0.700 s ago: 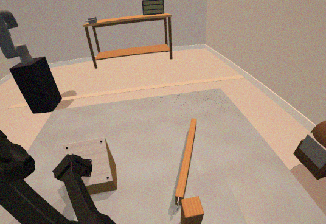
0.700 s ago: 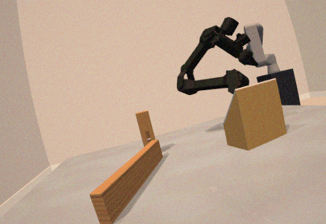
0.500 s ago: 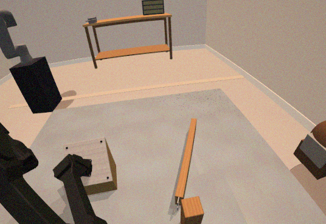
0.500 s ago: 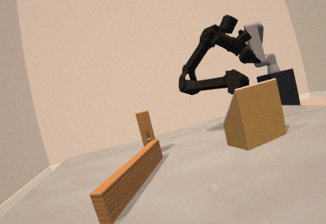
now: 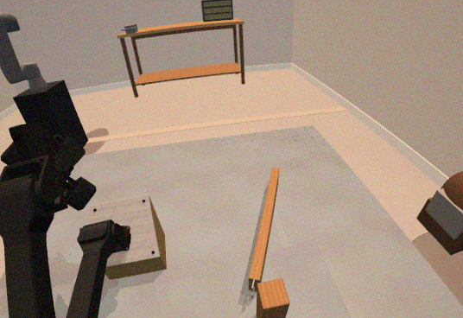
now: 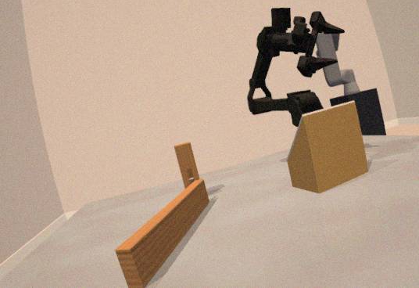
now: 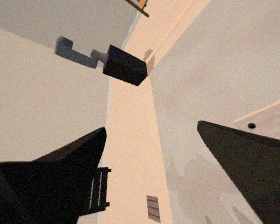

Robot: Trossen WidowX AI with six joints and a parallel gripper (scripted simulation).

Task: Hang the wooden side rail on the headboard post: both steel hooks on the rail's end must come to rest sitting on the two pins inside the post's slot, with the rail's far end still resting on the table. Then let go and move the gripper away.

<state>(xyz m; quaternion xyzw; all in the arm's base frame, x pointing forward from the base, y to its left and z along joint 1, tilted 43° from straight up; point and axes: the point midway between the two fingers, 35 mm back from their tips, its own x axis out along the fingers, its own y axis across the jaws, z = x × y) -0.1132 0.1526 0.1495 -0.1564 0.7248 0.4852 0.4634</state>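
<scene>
The headboard post is 47 cm ahead of my gripper tip, 25 cm below it and 23 cm to the right of it.
</scene>
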